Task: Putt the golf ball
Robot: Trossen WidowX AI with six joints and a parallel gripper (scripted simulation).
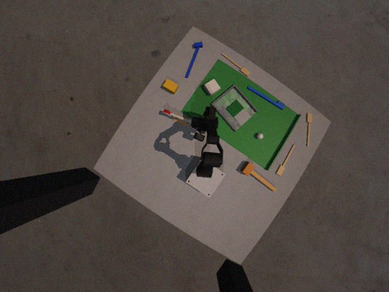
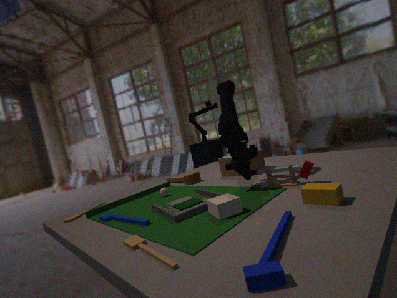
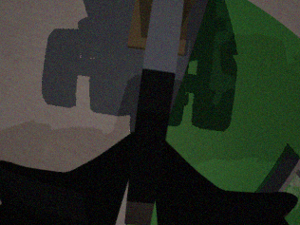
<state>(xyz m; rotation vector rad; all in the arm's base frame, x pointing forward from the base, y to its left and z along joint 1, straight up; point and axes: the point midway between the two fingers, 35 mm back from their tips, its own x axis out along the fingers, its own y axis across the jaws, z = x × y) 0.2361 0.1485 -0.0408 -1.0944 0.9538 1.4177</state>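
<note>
Now: gripper tip 110 mm to the right of the red putter, 30 mm below it and 20 mm past it. From my gripper tip the other things lie so: green mat: 240 mm ahead, 220 mm to the right, 30 mm below; then white block: 280 mm ahead, 60 mm to the left; then wooden rack: 130 mm to the left, 20 mm behind.
</note>
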